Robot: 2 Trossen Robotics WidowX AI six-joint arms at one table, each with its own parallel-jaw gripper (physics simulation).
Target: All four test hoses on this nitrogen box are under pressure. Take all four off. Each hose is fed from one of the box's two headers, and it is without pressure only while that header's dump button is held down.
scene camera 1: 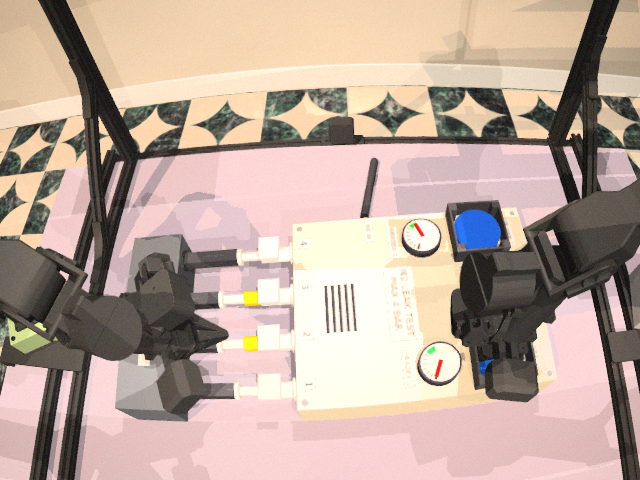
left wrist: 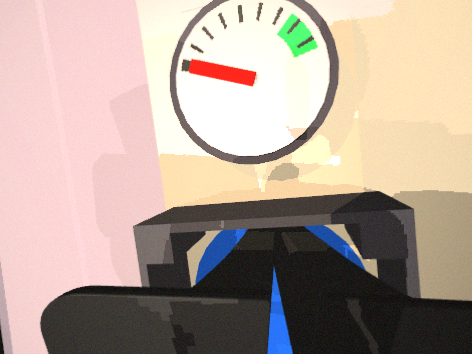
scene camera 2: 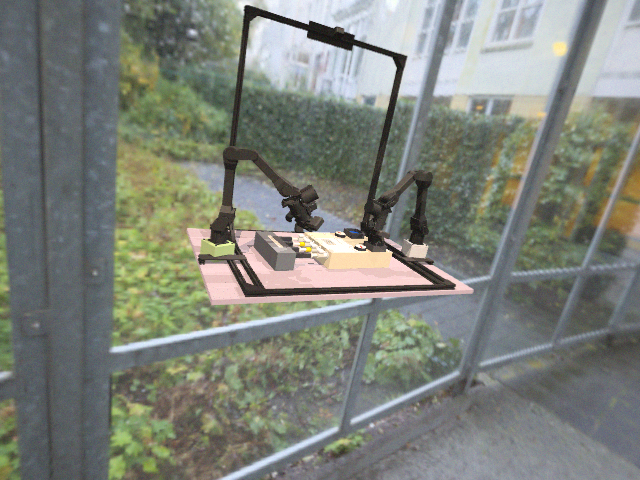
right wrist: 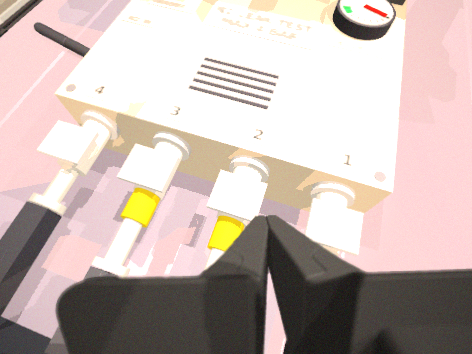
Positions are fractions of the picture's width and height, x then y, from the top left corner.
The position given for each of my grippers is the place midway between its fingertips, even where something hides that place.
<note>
My right gripper (scene camera 1: 0.36,0.70) is shut and holds nothing. I also see my left gripper (scene camera 1: 0.75,0.75), a blue dump buttons (scene camera 1: 0.75,0.48) and a hose 2 (right wrist: 0.48,0.65).
My left gripper also shows in the left wrist view (left wrist: 0.58,0.63). My right gripper shows as well in the right wrist view (right wrist: 0.56,0.64). The blue dump buttons is seen too in the left wrist view (left wrist: 0.47,0.70).
</note>
